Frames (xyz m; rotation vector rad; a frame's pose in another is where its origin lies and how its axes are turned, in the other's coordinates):
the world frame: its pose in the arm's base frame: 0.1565 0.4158 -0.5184 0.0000 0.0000 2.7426
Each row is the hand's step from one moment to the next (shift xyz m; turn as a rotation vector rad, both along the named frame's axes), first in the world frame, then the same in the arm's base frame.
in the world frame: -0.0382 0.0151 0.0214 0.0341 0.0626 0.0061
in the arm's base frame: 0.0293 -0.0288 0.0214 -0.0557 -0.0444 0.0061
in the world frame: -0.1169 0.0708 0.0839 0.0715 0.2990 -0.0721
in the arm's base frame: 0.0802 -0.1107 0.0839 -0.1820 -0.2477 -0.0721
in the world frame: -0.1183 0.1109 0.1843 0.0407 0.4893 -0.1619
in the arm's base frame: 0.0659 -0.1481 0.1843 -0.2276 -0.4351 -0.1619
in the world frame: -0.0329 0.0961 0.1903 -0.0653 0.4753 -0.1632
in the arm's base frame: -0.0070 -0.1013 0.1903 -0.1245 -0.4633 -0.1632
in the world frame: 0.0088 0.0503 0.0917 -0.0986 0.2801 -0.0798
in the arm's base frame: -0.0276 -0.0429 0.0917 -0.0180 -0.2964 -0.0798
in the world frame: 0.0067 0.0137 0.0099 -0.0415 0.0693 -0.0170
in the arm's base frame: -0.0115 -0.0100 0.0099 0.0113 -0.0800 -0.0170
